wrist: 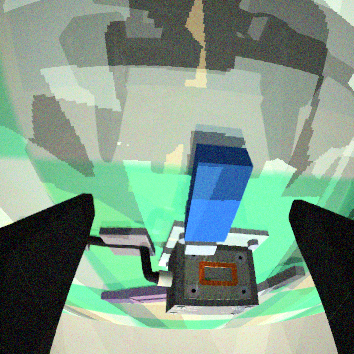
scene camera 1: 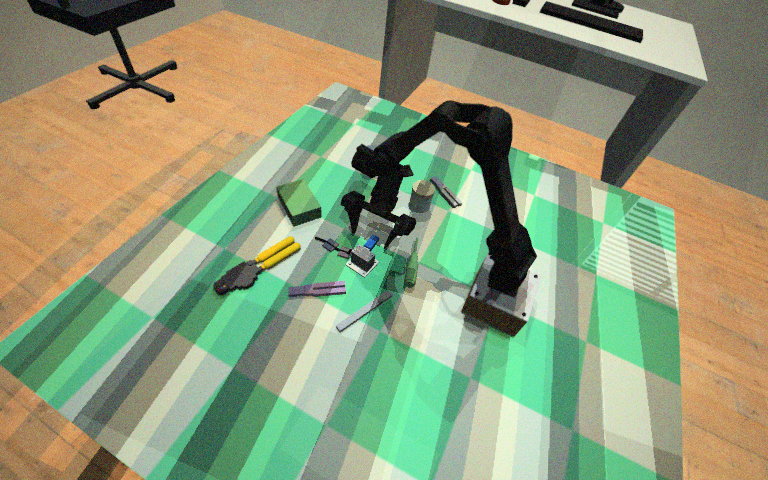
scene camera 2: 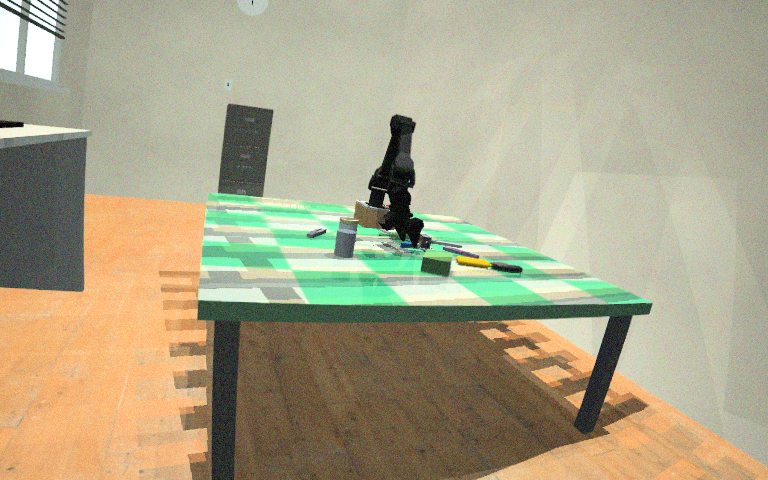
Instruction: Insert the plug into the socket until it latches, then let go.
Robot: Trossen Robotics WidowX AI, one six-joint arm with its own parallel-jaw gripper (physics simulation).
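Places are measured from the arm's base along level axes (x ahead, y left, z up), in centimetres.
Pixels of known places: gripper, fingertip midpoint: (wrist: pixel 197 208) (scene camera 1: pixel 369 241) (scene camera 2: pixel 409 244); arm's base, origin of the base link: (scene camera 1: pixel 504 280) (scene camera 2: pixel 375 205).
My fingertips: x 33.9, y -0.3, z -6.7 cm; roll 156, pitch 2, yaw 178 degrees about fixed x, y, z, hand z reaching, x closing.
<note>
Ahead of a thing's pixels: the offset from my fingertips to its middle. "*": to the spot under its first point.
The blue plug @[dx -0.6, dy +0.9, dz -0.3 cm] (scene camera 1: pixel 371 243) (scene camera 2: pixel 406 245) (wrist: pixel 217 195) is a rectangular block with a pale end toward the socket. It lies beside the socket, on its far side in the wrist view. The socket @[dx -1.0, dy +6.3, dz +1.0 cm] (scene camera 1: pixel 362 258) (scene camera 2: pixel 424 241) (wrist: pixel 185 272) is a dark grey housing with an orange-rimmed opening, on a white plate; a black cable leaves its side. The plug is outside that opening. My gripper (scene camera 1: pixel 370 238) (scene camera 2: pixel 408 242) (wrist: pixel 197 207) is open and empty, pointing down, with its fingers apart on either side of the plug. Whether the fingertips are level with the plug is hard to tell.
A purple clip @[dx +4.3, dy +18.4, dz -0.7 cm] (scene camera 1: pixel 317 289) (wrist: pixel 135 296), grey bar @[dx -7.8, dy +18.0, dz -0.8 cm] (scene camera 1: pixel 363 311) and green bottle @[dx -12.5, dy +0.1, dz +0.1 cm] (scene camera 1: pixel 411 274) lie near the socket. Yellow-handled pliers @[* dx +18.2, dy +14.1, dz -0.3 cm] (scene camera 1: pixel 277 252) (scene camera 2: pixel 472 262), a green box @[dx +22.6, dy -2.4, dz +0.7 cm] (scene camera 1: pixel 299 202) (scene camera 2: pixel 436 264), a cylinder (scene camera 1: pixel 422 196) (scene camera 2: pixel 345 240) and a grey clip @[* dx -11.8, dy -28.1, dz -0.2 cm] (scene camera 1: pixel 445 192) are farther out.
</note>
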